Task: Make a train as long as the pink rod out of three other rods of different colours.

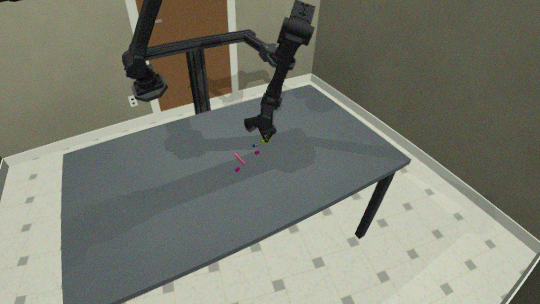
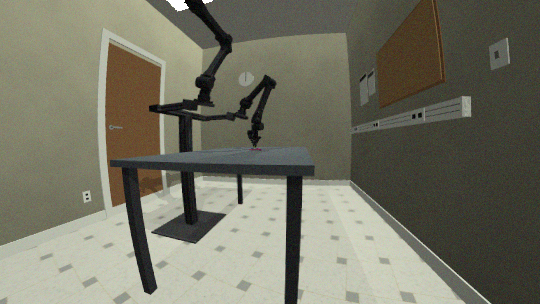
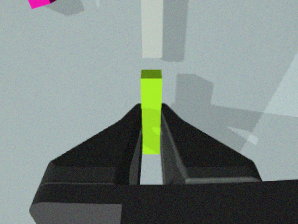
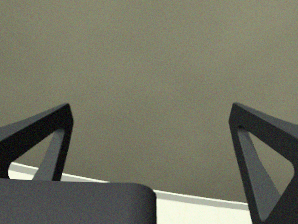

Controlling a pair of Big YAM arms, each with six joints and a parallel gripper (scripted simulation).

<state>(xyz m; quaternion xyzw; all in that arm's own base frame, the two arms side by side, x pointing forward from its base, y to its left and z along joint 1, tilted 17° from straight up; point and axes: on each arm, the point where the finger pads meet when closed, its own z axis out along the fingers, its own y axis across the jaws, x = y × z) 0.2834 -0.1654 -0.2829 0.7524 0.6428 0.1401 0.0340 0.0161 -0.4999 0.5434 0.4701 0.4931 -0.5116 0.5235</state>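
The lime rod is right at my left hand. The rest, counted from my left hand: pink rod (50 mm ahead, 170 mm to the right, 20 mm below).
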